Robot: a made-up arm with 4 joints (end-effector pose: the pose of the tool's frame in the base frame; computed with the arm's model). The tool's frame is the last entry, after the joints. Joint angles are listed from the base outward.
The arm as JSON. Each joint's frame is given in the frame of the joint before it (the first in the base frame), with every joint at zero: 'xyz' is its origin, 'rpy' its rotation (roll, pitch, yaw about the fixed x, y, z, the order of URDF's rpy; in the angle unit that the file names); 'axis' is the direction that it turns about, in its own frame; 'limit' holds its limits. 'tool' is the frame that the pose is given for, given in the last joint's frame.
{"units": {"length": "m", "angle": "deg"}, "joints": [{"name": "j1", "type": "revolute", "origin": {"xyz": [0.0, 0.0, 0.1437], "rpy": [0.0, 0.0, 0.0]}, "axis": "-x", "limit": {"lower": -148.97, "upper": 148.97}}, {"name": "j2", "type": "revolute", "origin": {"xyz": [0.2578, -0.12, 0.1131], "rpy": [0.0, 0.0, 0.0]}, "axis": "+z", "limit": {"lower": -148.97, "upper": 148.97}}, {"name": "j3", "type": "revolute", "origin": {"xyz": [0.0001, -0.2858, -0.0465], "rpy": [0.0, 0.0, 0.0]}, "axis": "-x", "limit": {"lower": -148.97, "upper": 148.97}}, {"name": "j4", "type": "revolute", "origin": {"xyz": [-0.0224, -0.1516, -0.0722], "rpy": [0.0, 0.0, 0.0]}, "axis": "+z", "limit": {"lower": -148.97, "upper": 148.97}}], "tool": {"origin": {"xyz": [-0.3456, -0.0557, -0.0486], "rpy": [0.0, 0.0, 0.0]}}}
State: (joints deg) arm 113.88 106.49 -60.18 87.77
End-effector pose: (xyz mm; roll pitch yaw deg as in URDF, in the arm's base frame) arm 663.7 -398.4 297.2 116.18 14.84 120.29
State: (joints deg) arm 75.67 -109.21 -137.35 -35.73
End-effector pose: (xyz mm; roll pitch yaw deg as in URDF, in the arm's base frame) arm 172.1 219.5 -73.8 129.66 -51.42 -77.17
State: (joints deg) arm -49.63 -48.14 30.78 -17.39
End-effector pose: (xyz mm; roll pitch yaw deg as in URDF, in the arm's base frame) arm -312.1 -99.0 50.0 -4.83 34.96 -57.07
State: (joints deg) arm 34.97 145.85 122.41 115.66
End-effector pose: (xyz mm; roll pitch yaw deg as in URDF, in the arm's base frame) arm 196.5 374.5 494.4 93.17 45.51 -26.05
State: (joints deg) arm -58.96 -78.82 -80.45 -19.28
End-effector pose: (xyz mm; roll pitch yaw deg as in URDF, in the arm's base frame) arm 8.5 141.8 297.3 108.91 76.03 -57.63
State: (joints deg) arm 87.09 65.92 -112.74 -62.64
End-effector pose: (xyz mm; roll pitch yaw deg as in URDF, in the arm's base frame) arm 368.7 211.2 577.1 -63.55 36.91 -99.06
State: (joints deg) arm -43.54 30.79 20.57 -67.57
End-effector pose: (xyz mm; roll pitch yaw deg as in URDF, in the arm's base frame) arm 178.9 -214.7 -195.5 26.40 8.17 -38.86
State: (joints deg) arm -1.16 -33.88 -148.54 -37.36
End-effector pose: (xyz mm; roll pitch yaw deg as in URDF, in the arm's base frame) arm -147.6 -133.9 317.9 155.29 18.48 -0.42
